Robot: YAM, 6 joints.
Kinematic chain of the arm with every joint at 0, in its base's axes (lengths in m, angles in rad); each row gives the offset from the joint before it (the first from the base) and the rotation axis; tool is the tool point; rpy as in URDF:
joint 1: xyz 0 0 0.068 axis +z
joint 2: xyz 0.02 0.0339 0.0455 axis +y
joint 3: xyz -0.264 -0.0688 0 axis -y
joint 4: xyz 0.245 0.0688 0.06 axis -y
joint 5: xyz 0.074 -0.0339 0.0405 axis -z
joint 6: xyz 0.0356 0 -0.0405 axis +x
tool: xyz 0 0 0 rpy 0 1.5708 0
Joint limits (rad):
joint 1: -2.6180..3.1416
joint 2: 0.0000..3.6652
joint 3: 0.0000..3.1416
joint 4: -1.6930..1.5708
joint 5: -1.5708..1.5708
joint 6: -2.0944..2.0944
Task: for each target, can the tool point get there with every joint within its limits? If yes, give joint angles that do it. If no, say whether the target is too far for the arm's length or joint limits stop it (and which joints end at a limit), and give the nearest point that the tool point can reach.
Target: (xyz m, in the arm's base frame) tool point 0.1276 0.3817 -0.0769
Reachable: yes | joints 1.1635 2.7965 1.6508 -0.7028 -1.2725 -0.7054
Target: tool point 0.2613 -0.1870 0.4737
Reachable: yes | joints 2.4304 0.4230 2.4869 -1.3170 0.9466 1.5778
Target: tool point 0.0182 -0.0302 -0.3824
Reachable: no: joint limits stop it (at a limit: joint 2) | nearest point 0.0339 -0.0562 -0.3306 | short by 0.060 m
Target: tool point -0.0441 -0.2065 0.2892
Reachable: yes | joints -1.6335 1.0393 0.4559 0.9527 1.0624 1.5490
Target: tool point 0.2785 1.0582 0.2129
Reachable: no: too far | nearest point 0.1637 0.6220 0.1712 | short by 0.453 m
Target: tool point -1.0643 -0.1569 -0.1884
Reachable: no: too far | nearest point -0.6196 -0.0107 -0.0598 | short by 0.485 m
